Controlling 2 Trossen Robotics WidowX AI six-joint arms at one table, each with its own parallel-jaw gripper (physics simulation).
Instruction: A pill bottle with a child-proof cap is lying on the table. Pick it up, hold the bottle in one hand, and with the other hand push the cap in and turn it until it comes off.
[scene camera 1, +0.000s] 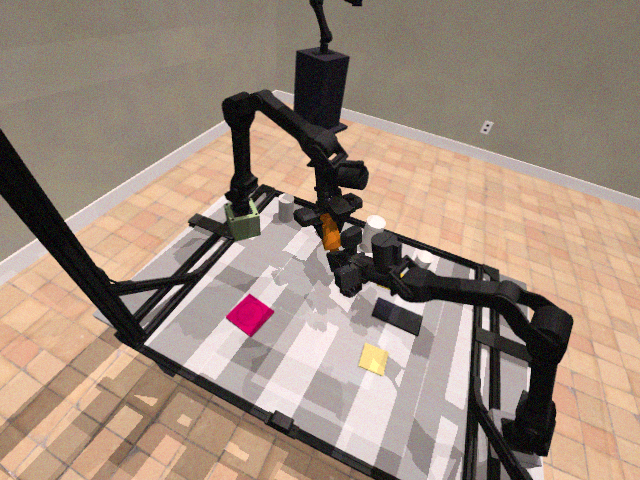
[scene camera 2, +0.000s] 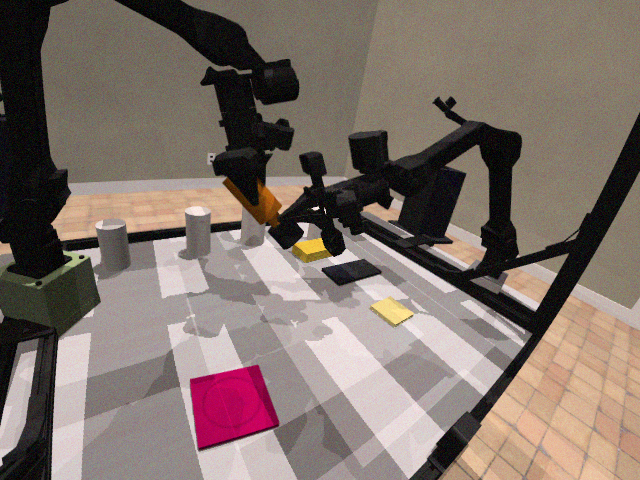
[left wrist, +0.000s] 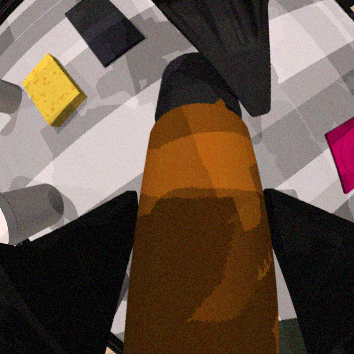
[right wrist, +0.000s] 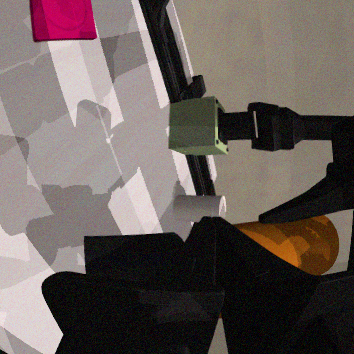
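Observation:
My left gripper (scene camera 1: 328, 214) (scene camera 2: 244, 183) (left wrist: 200, 199) is shut on the orange pill bottle (scene camera 1: 330, 231) (scene camera 2: 257, 200) (left wrist: 200, 211) (right wrist: 298, 242) and holds it above the back of the table, tilted with the cap end down. The dark cap (left wrist: 189, 88) (scene camera 2: 286, 233) sits on the bottle's lower end. My right gripper (left wrist: 258, 113) (right wrist: 210, 225) (scene camera 1: 341, 261) is shut with its fingers pressed together and nothing between them. Its fingertips lie right beside the cap, to the side of it in the left wrist view.
A magenta pad (scene camera 1: 250, 313) (scene camera 2: 232, 405), a flat yellow pad (scene camera 1: 372, 358) (scene camera 2: 391, 310), a black pad (scene camera 1: 396, 315) (scene camera 2: 351, 271) (left wrist: 103, 31) and a yellow sponge (scene camera 2: 310, 249) (left wrist: 53, 89) lie on the table. Grey cylinders (scene camera 1: 286, 208) (scene camera 2: 197, 230) stand at the back edge.

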